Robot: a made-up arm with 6 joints.
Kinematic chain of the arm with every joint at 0, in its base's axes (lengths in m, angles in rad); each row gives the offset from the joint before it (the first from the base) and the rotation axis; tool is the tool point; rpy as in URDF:
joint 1: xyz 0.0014 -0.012 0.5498 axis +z
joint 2: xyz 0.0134 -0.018 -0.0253 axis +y
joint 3: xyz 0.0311 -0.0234 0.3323 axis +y
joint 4: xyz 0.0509 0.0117 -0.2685 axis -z
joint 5: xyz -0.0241 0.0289 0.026 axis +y
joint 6: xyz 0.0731 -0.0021 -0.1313 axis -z
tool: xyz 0.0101 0.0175 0.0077 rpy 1.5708 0 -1.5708
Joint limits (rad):
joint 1: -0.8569..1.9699
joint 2: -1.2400..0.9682
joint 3: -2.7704..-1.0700
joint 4: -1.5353..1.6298
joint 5: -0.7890..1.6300
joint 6: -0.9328..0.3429
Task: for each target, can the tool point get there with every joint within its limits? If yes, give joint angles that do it. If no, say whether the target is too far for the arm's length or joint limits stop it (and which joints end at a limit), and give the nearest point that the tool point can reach.
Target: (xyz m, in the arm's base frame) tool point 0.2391 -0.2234 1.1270
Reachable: yes | joints -0.5443 0.2466 -2.2883 0.5746 -0.5810 0.2146
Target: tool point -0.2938 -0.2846 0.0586
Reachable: no: joint limits stop it (at a limit: joint 1, joint 2, joint 3, joint 6) | nearest point 0.0809 -0.3082 0.3532 | short by 0.477 m
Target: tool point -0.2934 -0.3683 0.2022
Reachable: no: joint limits stop it (at a limit: joint 1, joint 2, joint 3, joint 5, joint 6) | nearest point 0.0760 -0.3346 0.3608 | short by 0.403 m
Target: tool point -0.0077 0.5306 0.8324
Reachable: yes | joints 1.6174 0.3256 -1.6548 1.0720 0.2825 -0.5984
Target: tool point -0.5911 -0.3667 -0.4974
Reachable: no: too far | nearest point 0.1029 -0.3242 0.3304 | short by 1.081 m
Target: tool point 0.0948 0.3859 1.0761
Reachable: yes | joints 1.2762 0.2141 -2.3620 -0.8922 0.1115 -0.5712
